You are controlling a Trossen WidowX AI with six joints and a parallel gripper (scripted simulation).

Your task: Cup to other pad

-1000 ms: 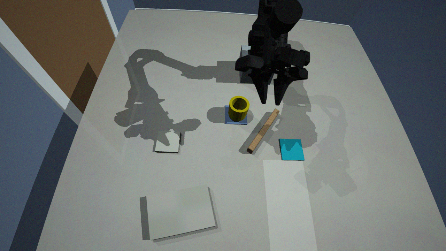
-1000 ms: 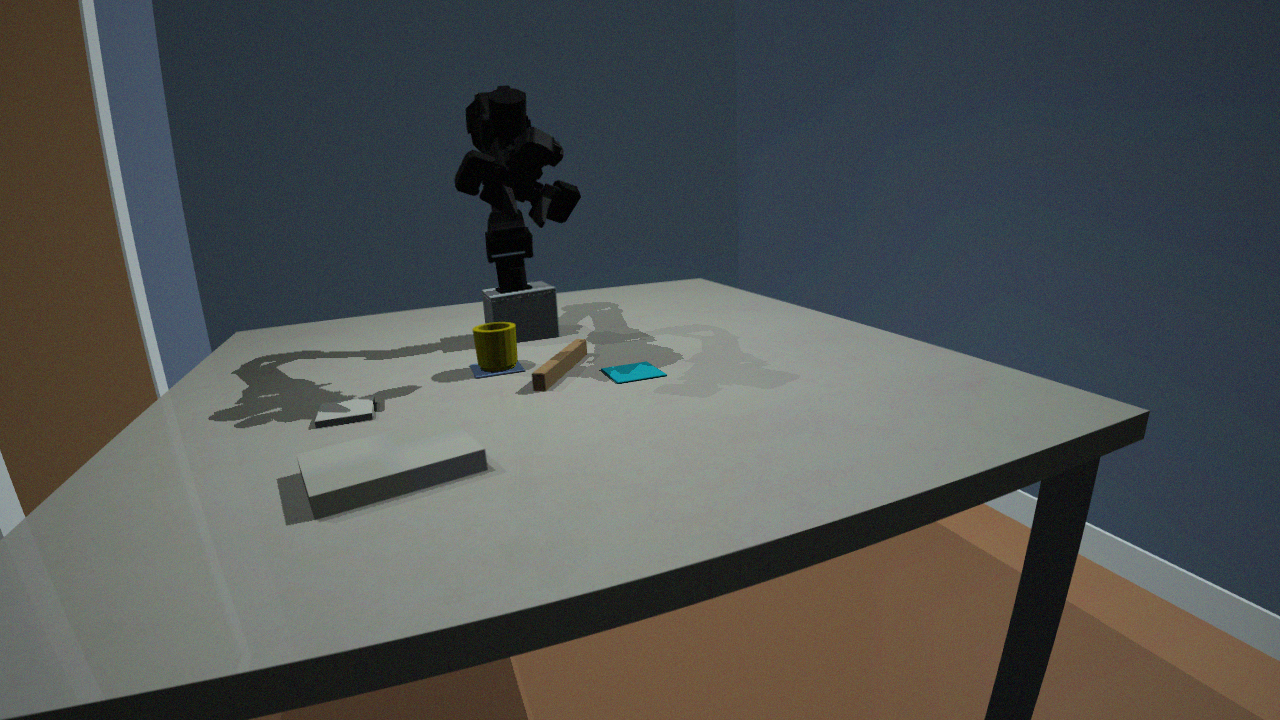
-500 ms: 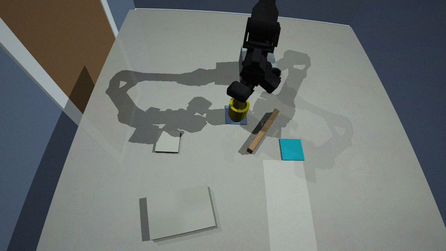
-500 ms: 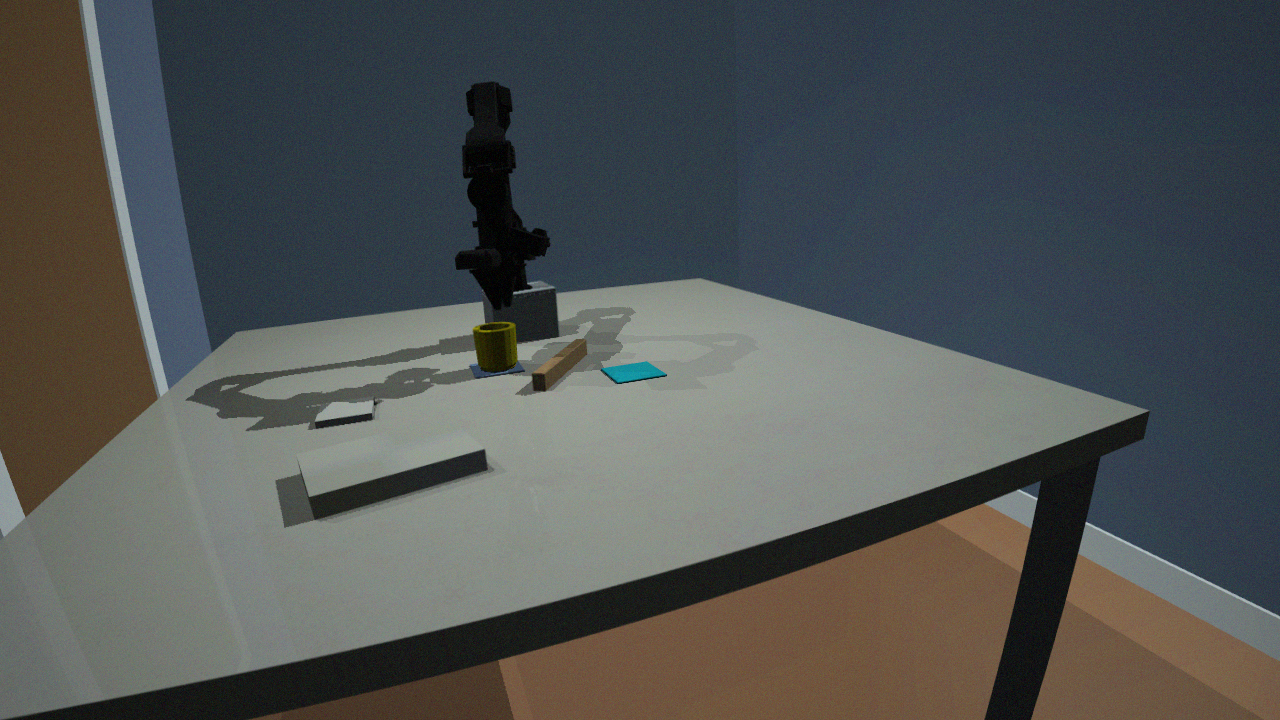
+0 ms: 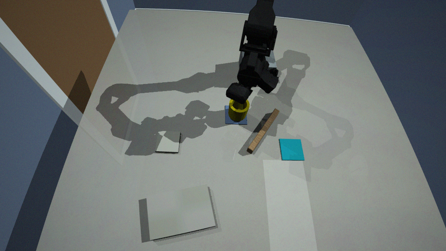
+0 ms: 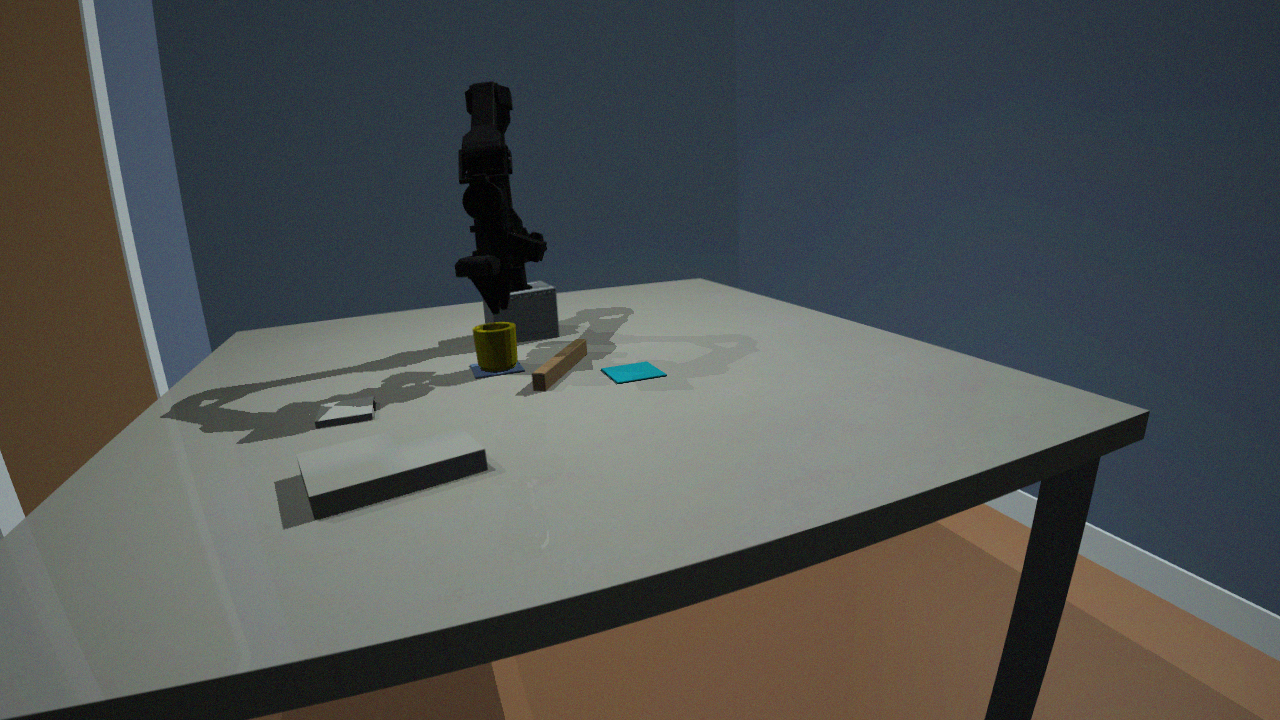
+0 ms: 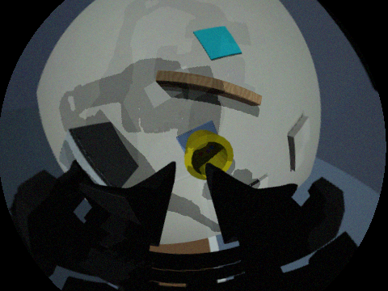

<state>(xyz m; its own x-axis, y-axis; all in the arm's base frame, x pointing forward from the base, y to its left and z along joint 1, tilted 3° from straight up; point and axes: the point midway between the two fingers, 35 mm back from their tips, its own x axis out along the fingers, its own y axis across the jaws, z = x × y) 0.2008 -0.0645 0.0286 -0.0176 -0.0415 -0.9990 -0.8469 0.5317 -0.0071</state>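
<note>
The dark yellow cup is 20 mm ahead of my gripper tip, 20 mm to the right of it and 60 mm below it. Round my gripper tip: wooden bar (90 mm ahead, 80 mm to the left, 90 mm below); cyan pad (160 mm ahead, 170 mm to the left, 100 mm below); blue pad (20 mm ahead, 20 mm to the right, 100 mm below).
</note>
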